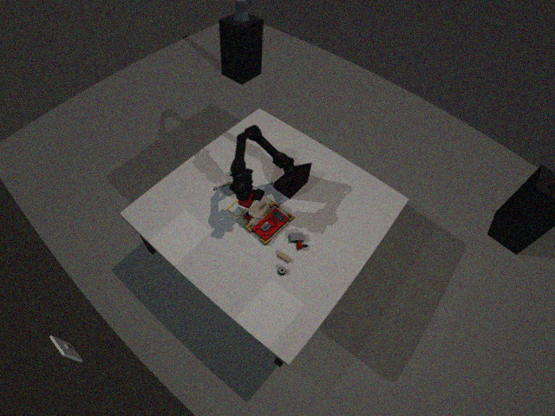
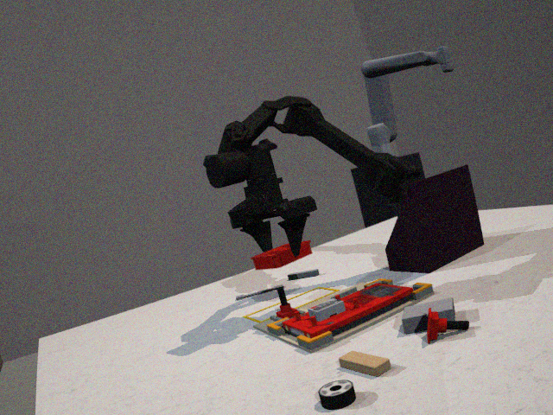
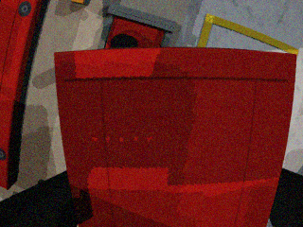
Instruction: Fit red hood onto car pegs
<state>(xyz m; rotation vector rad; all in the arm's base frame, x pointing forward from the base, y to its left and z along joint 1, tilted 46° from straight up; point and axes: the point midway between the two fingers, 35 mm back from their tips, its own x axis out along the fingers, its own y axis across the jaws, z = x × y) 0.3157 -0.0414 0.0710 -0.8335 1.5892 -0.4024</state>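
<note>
The grey engine block is 30 mm ahead of my gripper tip, 170 mm to the left of it and 80 mm below it. From my gripper tip the other things lie so: tan block (100 mm ahead, 360 mm to the left, 100 mm below); red hood (10 mm above); black wheel (170 mm ahead, 400 mm to the left, 100 mm below).
</note>
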